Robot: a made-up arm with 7 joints. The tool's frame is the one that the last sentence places. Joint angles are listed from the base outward.
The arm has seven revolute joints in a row. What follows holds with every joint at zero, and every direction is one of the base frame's.
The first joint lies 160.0 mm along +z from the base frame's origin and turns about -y.
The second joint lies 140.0 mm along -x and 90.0 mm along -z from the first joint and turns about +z.
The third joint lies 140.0 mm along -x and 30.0 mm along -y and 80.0 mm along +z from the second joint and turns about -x.
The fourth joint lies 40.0 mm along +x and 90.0 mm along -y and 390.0 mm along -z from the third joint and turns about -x.
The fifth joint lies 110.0 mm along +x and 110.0 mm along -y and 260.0 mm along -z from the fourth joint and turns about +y.
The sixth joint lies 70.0 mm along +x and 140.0 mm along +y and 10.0 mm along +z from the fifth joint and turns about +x.
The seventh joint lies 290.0 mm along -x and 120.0 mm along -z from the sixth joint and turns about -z.
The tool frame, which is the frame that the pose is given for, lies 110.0 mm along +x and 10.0 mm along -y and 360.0 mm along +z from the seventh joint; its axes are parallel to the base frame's.
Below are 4 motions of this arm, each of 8 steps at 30 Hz.
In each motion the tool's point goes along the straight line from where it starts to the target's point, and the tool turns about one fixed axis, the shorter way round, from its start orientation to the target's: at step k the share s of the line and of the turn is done. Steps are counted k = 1, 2, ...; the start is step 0. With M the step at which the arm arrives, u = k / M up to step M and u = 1 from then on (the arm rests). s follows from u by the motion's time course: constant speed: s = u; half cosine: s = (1 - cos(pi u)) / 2; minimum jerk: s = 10 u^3 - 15 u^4 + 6 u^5.
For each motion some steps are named. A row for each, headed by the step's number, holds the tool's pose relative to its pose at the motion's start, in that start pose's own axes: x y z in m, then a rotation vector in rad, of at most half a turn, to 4 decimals.
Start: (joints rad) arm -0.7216 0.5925 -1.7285 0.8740 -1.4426 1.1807 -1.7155
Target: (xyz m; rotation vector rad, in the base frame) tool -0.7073 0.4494 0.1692 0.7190 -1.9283 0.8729
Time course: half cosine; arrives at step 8
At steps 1, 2, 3, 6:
1: -0.0053 -0.0003 -0.0013 0.0008 0.0069 0.0009
2: -0.0205 -0.0013 -0.0049 0.0032 0.0267 0.0034
3: -0.0431 -0.0027 -0.0104 0.0068 0.0562 0.0072
6: -0.1192 -0.0074 -0.0288 0.0187 0.1555 0.0198

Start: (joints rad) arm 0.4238 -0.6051 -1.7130 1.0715 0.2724 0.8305 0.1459
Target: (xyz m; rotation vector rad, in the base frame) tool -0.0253 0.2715 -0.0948 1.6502 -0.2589 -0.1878
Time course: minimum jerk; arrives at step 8
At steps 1, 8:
1: -0.0013 -0.0008 0.0006 0.0001 0.0022 -0.0001
8: -0.0837 -0.0494 0.0381 0.0036 0.1382 -0.0044

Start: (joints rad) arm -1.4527 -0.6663 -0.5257 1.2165 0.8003 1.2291 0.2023
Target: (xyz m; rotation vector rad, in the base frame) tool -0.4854 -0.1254 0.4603 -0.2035 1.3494 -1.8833
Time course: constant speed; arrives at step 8
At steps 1, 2, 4, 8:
1: 0.0070 -0.0136 -0.0046 0.0280 0.0243 0.0134
2: 0.0140 -0.0272 -0.0091 0.0560 0.0485 0.0267
4: 0.0279 -0.0544 -0.0183 0.1119 0.0971 0.0535
8: 0.0558 -0.1088 -0.0366 0.2238 0.1942 0.1070

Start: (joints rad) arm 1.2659 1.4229 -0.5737 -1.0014 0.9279 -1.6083 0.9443
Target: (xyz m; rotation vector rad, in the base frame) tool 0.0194 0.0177 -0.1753 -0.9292 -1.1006 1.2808
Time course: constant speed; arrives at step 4
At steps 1, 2, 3, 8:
1: 0.0008 -0.0004 -0.0016 -0.0071 -0.0093 0.0188
2: 0.0015 -0.0008 -0.0033 -0.0142 -0.0186 0.0375
3: 0.0023 -0.0012 -0.0049 -0.0213 -0.0278 0.0563
8: 0.0030 -0.0016 -0.0066 -0.0284 -0.0371 0.0751

